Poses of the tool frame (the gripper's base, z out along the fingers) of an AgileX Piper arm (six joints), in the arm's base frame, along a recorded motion.
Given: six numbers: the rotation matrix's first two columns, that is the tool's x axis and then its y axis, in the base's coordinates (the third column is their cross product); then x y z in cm.
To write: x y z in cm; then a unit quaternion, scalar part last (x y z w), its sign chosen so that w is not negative. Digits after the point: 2 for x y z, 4 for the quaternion.
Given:
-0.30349, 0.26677, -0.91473, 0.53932, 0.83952, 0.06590, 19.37, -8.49, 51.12
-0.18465, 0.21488, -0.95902, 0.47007, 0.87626, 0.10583, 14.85, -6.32, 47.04
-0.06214, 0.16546, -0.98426, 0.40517, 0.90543, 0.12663, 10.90, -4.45, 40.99
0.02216, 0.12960, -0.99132, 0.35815, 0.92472, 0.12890, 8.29, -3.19, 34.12
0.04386, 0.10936, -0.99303, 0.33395, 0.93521, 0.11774, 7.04, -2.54, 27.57
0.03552, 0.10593, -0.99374, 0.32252, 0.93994, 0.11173, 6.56, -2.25, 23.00
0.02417, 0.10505, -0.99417, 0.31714, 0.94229, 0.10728, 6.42, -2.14, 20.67
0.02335, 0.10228, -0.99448, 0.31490, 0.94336, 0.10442, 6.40, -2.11, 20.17
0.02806, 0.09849, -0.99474, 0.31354, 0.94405, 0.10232, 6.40, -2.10, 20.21
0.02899, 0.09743, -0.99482, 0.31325, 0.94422, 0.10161, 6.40, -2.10, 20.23
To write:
19.37, -8.49, 51.12, 0.2528, 0.7971, -0.1278, 0.5332
14.85, -6.32, 47.04, 0.2247, 0.7622, -0.1067, 0.5977
10.90, -4.45, 40.99, 0.1973, 0.7230, -0.0914, 0.6557
8.29, -3.19, 34.12, 0.1756, 0.6943, -0.0825, 0.6930
7.04, -2.54, 27.57, 0.1614, 0.6868, -0.0797, 0.7042
6.56, -2.25, 23.00, 0.1552, 0.6901, -0.0771, 0.7026
6.42, -2.14, 20.67, 0.1520, 0.6944, -0.0758, 0.6993
6.40, -2.11, 20.17, 0.1501, 0.6947, -0.0760, 0.6994
6.40, -2.10, 20.21, 0.1487, 0.6929, -0.0767, 0.7014
6.40, -2.10, 20.23, 0.1483, 0.6925, -0.0769, 0.7018

